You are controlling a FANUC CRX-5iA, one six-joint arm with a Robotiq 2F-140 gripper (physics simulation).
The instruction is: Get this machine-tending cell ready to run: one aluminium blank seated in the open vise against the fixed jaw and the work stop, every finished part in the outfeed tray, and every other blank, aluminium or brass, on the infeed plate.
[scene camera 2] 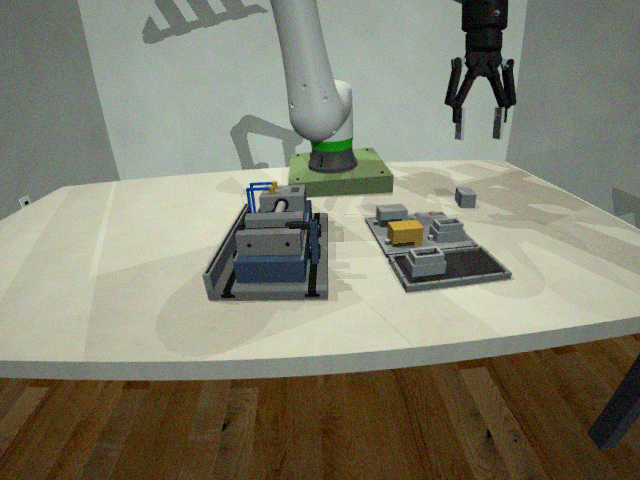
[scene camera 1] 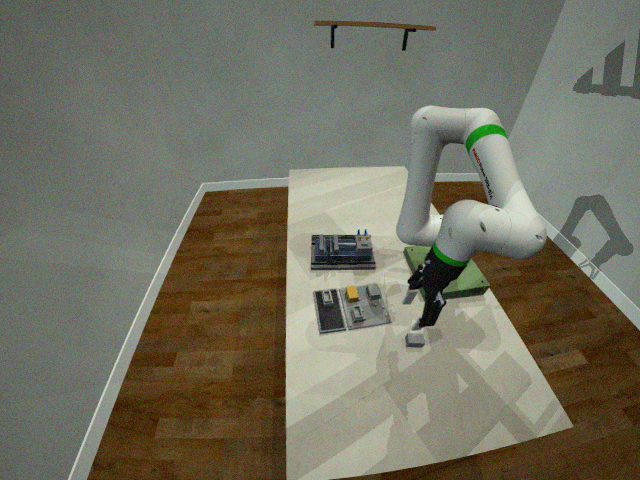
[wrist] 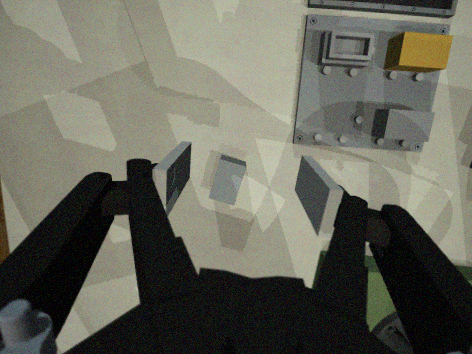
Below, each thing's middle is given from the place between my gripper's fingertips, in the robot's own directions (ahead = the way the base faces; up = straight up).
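Counting from my hand, I find the brass blank [scene camera 2: 401,233] 120 mm ahead, 220 mm to the right and 150 mm below. The dark outfeed tray [scene camera 2: 469,263] is 180 mm to the right of my hand, 220 mm ahead of it and 170 mm below it, while the infeed plate [scene camera 2: 380,233] sits 80 mm ahead of my hand, 170 mm to the right of it and 170 mm below it.
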